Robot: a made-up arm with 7 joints. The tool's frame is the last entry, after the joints. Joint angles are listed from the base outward. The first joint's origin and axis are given. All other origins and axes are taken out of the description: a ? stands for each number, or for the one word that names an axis. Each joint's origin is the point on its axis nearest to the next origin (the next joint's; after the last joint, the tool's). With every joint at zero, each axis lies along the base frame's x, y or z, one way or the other. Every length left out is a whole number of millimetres.
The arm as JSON. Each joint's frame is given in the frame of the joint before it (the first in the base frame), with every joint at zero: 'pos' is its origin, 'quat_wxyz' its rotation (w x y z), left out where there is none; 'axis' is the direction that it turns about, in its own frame. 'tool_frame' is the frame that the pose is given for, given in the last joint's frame.
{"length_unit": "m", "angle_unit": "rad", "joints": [
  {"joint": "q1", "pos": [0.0, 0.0, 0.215], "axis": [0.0, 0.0, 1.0]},
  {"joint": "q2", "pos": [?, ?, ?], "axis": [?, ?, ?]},
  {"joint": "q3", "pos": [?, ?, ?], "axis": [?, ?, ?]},
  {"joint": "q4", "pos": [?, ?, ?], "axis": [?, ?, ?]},
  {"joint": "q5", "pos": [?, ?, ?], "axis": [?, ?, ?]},
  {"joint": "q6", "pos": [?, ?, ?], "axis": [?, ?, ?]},
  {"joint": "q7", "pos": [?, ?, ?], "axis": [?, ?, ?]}
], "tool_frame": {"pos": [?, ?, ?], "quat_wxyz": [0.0, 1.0, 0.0, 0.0]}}
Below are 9 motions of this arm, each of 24 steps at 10 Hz.
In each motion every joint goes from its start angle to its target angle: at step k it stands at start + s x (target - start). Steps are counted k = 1, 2, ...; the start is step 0. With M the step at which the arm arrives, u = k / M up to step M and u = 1 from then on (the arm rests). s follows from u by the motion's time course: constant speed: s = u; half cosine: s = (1 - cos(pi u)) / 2; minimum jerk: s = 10 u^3 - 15 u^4 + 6 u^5.
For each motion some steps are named. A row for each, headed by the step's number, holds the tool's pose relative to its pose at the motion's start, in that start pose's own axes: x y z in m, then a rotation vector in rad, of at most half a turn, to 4 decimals.
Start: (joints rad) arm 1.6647 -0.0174 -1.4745 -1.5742 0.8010 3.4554 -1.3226
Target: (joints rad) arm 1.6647 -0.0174 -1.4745 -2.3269 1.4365 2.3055 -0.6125
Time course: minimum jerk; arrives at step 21
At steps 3, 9, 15, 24:
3: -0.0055 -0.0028 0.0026 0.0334 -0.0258 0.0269
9: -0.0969 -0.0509 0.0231 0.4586 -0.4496 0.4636
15: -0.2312 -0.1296 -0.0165 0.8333 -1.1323 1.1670
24: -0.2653 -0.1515 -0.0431 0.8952 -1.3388 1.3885

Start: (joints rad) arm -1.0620 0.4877 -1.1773 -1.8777 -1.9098 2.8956 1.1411
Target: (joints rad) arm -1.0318 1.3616 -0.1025 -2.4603 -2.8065 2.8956 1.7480
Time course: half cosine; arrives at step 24
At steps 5, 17, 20, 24:
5: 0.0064 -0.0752 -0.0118 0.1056 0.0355 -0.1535
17: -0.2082 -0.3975 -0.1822 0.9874 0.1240 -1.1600
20: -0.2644 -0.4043 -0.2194 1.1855 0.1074 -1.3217
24: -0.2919 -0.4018 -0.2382 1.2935 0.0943 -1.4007

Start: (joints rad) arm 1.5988 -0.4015 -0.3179 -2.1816 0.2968 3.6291 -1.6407
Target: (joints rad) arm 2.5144 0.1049 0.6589 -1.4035 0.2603 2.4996 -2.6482
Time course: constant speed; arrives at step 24
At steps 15, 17, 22, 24:
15: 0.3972 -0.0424 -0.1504 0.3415 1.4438 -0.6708
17: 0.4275 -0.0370 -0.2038 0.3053 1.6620 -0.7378
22: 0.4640 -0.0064 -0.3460 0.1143 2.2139 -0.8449
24: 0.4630 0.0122 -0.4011 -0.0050 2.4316 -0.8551

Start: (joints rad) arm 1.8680 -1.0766 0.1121 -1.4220 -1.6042 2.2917 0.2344
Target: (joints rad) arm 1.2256 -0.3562 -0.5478 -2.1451 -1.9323 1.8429 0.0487
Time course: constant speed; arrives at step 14
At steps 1, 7, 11, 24:
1: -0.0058 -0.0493 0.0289 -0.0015 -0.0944 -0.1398
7: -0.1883 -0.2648 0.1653 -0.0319 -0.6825 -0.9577
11: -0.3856 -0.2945 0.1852 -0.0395 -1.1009 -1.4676
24: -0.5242 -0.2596 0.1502 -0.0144 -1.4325 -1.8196

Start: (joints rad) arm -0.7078 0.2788 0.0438 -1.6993 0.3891 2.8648 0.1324
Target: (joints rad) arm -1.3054 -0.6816 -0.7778 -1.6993 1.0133 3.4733 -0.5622
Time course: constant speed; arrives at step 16
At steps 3, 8, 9, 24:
3: 0.0662 0.0807 -0.1323 -0.0869 0.3936 0.0785
8: 0.0596 0.1918 -0.3853 -0.3286 1.0414 0.2124
9: 0.0408 0.2078 -0.4347 -0.3895 1.1666 0.2439
24: -0.2150 0.2498 -0.6965 -0.8790 1.9617 0.5787

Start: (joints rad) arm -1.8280 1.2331 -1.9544 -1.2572 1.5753 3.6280 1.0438
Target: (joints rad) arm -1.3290 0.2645 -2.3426 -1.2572 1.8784 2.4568 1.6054
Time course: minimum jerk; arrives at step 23
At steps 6, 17, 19, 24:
6: 0.0378 -0.0442 0.0317 -0.0918 0.0115 0.2001
17: 0.3726 -0.0671 0.1714 -0.6624 -0.0857 1.6042
19: 0.4005 -0.0440 0.1771 -0.7149 -0.1098 1.7403
24: 0.4142 -0.0304 0.1794 -0.7423 -0.1234 1.8115

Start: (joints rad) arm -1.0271 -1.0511 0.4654 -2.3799 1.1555 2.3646 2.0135
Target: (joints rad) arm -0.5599 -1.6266 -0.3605 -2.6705 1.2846 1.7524 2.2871
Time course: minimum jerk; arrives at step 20
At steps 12, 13, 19, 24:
12: 0.1104 -0.0403 -0.1501 -0.4992 -0.3971 0.3368
13: 0.1290 -0.0470 -0.1592 -0.5905 -0.4468 0.3651
19: 0.1829 -0.0662 -0.1714 -0.8826 -0.5821 0.4212
24: 0.1832 -0.0663 -0.1714 -0.8842 -0.5827 0.4214

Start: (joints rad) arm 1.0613 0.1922 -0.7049 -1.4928 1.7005 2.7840 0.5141
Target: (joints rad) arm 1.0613 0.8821 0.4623 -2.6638 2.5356 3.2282 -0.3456
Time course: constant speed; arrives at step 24
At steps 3, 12, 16, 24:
3: 0.0003 0.1095 0.0448 -0.2086 0.0481 0.0207
12: 0.0021 0.4238 0.0082 -0.9162 0.2601 -0.0417
16: 0.0023 0.5170 -0.0725 -1.2636 0.3537 -0.1364
24: -0.0003 0.5725 -0.2633 -1.9925 0.4630 -0.4466

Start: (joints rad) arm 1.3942 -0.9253 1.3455 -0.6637 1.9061 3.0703 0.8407
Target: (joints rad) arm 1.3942 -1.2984 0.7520 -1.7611 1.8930 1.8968 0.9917
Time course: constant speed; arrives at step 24
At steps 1, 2, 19, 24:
1: 0.0089 0.0063 0.0042 -0.0506 0.0099 -0.0192
2: 0.0181 0.0121 0.0077 -0.1006 0.0211 -0.0362
19: 0.1785 0.0213 -0.0401 -0.7458 0.3447 0.0053
24: 0.2073 0.0000 -0.0894 -0.8349 0.4346 0.1247

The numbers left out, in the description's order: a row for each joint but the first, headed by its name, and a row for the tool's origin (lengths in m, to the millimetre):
q2: xyz 0.0 0.0 0.0, axis 0.0 1.0 0.0
q3: xyz 0.0 0.0 0.293, axis 0.0 0.0 1.0
q4: xyz 0.076 0.0 0.0, axis 0.0 -1.0 0.0
q5: xyz -0.067 0.0 0.312, axis 0.0 0.0 1.0
q6: xyz 0.0 0.0 0.0, axis 0.0 -1.0 0.0
q7: xyz 0.069 0.0 0.0, axis 0.0 0.0 -1.0
tool: xyz 0.0 0.0 0.0

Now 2 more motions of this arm.
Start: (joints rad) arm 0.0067 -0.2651 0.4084 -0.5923 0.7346 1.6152 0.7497
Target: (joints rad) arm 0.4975 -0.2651 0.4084 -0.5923 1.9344 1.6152 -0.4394
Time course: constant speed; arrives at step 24
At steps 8, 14, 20, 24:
8: -0.0119 -0.0083 -0.0017 0.4571 -0.3225 -0.4087
14: -0.0211 -0.0142 -0.0041 0.8804 -0.4580 -0.6685
20: -0.0303 -0.0198 -0.0076 1.3577 -0.4881 -0.8522
24: -0.0366 -0.0233 -0.0106 1.6943 -0.4428 -0.9132

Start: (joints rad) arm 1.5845 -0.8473 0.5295 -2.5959 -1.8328 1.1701 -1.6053
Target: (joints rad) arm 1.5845 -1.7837 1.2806 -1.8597 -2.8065 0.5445 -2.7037
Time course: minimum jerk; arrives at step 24
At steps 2, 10, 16, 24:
2: -0.0025 -0.0017 0.0002 0.0055 -0.0056 0.0051
10: -0.1356 -0.1730 -0.0249 0.4746 -0.2413 0.3661
16: -0.1214 -0.4524 -0.1792 1.0665 -0.1221 0.9562
24: -0.0318 -0.5423 -0.2866 1.1955 0.0416 1.2977

